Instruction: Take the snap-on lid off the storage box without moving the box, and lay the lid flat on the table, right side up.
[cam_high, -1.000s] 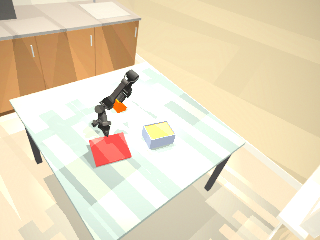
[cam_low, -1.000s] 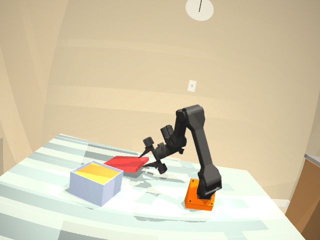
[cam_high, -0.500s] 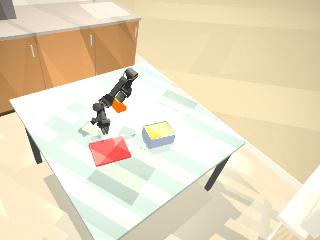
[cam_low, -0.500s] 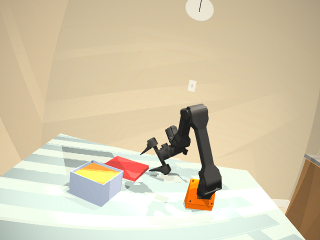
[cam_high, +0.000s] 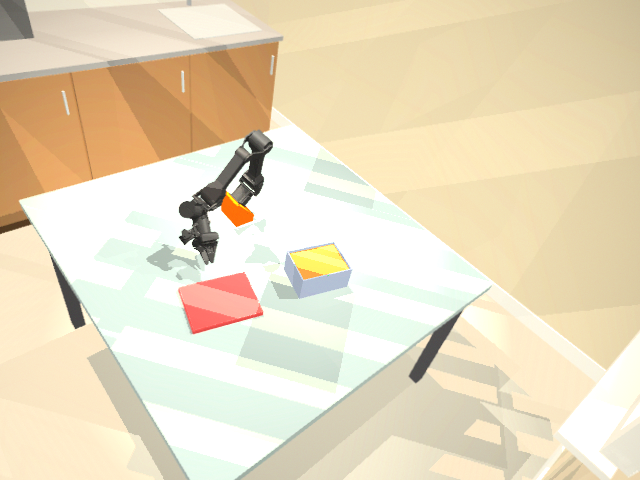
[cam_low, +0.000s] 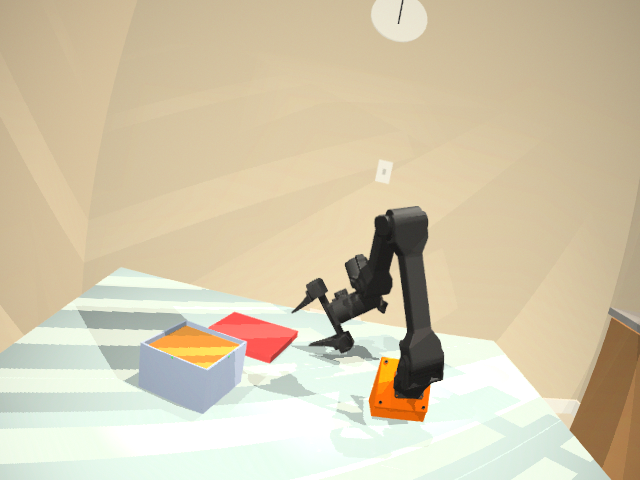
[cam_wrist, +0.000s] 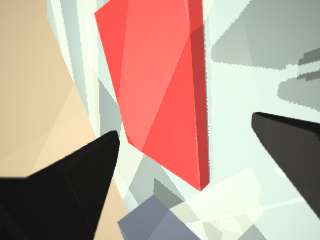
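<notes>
Right now the red lid is 120 mm ahead of my gripper tip, 50 mm below it and 30 mm to the right of it. Also, from my gripper tip: storage box 310 mm to the left, 220 mm ahead, 20 mm below.
</notes>
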